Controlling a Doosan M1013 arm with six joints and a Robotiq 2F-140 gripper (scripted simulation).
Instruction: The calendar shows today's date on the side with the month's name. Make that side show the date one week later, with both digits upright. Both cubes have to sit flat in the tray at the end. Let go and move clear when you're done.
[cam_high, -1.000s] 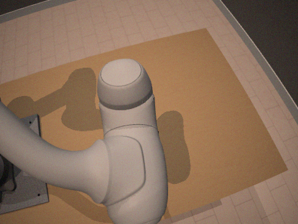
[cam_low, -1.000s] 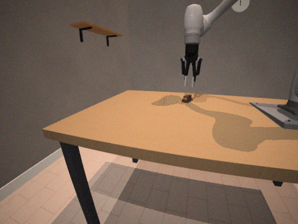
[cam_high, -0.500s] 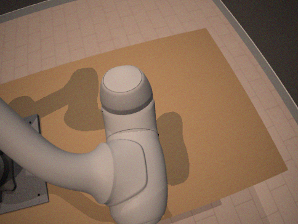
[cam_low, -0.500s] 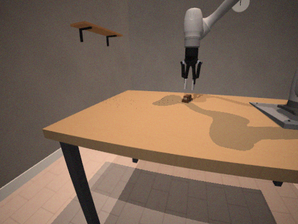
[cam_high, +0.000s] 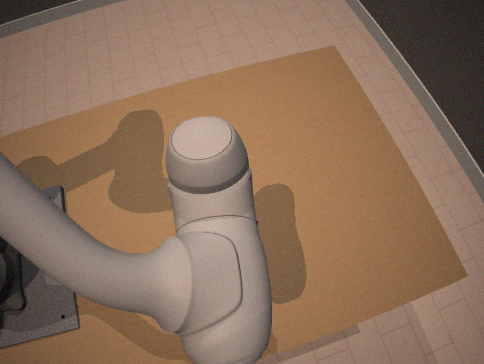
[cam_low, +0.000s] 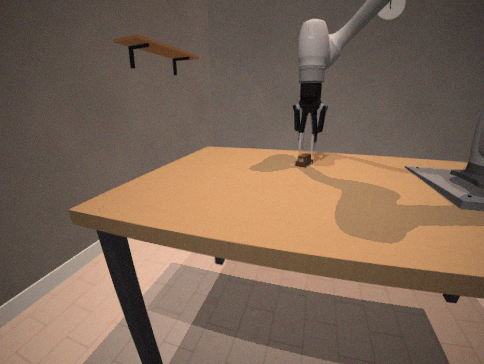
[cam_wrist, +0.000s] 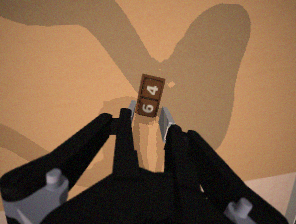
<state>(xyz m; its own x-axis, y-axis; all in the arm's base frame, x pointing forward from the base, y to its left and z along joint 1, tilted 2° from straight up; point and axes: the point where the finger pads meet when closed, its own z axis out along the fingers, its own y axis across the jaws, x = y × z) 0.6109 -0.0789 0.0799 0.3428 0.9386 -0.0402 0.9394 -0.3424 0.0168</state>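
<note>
Now: hand 60 mm above the cube. Round my hand: tray: 20 mm to the left, 80 mm below.
</note>
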